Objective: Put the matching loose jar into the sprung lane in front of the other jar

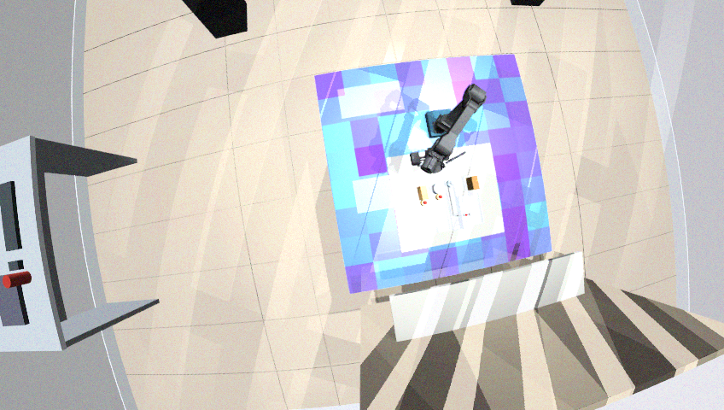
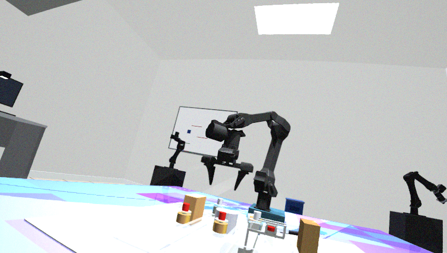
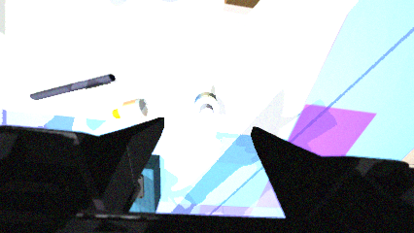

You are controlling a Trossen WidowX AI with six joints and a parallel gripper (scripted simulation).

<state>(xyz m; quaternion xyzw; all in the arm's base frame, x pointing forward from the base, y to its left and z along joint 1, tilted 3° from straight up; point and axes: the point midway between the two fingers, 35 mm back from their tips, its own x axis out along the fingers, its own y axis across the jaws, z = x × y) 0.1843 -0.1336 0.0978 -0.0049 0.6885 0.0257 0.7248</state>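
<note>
Now: gripper tip 15 cm short of the grey block, 8 cm to the right of it and 7 cm above it. Round my gripper tip: pusher lane (28 cm ahead, 19 cm to the left, 8 cm below); then small red part (32 cm ahead, 20 cm to the left, 3 cm below).
</note>
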